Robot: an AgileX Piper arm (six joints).
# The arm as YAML. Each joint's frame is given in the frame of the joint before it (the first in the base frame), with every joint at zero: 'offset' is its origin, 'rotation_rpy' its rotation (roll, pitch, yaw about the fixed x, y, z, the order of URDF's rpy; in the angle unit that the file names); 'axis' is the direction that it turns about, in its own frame. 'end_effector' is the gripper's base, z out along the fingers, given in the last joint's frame.
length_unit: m
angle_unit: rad
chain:
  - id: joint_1
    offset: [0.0, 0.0, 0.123]
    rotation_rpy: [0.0, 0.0, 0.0]
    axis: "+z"
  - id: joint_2
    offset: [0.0, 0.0, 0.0]
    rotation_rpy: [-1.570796, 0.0, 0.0]
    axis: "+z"
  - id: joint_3
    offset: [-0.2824, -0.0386, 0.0]
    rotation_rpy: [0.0, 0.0, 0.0]
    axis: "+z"
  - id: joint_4
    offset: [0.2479, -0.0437, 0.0]
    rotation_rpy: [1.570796, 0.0, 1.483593]
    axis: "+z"
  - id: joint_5
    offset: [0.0, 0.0, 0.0]
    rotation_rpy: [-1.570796, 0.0, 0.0]
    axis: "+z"
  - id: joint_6
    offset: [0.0, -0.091, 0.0]
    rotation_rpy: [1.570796, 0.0, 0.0]
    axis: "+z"
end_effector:
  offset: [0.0, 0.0, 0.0]
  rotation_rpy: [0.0, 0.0, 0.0]
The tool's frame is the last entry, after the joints.
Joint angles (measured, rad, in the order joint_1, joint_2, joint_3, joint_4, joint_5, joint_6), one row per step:
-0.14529 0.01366 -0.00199 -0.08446 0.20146 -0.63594
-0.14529 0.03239 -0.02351 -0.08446 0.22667 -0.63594
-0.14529 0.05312 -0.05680 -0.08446 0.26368 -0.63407
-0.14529 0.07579 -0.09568 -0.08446 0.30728 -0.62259
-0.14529 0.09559 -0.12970 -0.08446 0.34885 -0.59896
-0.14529 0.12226 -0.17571 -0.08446 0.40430 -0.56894
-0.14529 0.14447 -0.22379 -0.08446 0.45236 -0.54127
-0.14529 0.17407 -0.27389 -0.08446 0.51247 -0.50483
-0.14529 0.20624 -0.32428 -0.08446 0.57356 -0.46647
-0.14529 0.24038 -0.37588 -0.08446 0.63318 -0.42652
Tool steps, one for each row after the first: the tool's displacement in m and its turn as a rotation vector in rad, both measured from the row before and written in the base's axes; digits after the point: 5 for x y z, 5 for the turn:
0.00042 -0.00025 0.00395 0.00339 0.02207 -0.00212
0.00011 -0.00029 0.00674 0.00560 0.02372 -0.00341
0.00002 -0.00033 0.00791 0.01542 0.02499 -0.00578
-0.00005 -0.00030 0.00659 0.02709 0.02288 -0.00847
-0.00007 -0.00039 0.00896 0.03448 0.03031 -0.01190
-0.00047 -0.00027 0.01050 0.03001 0.01688 -0.01147
-0.00004 -0.00041 0.00963 0.04076 0.03241 -0.01590
0.00026 -0.00044 0.00944 0.04261 0.03518 -0.01803
0.00059 -0.00047 0.00977 0.04341 0.03410 -0.02000

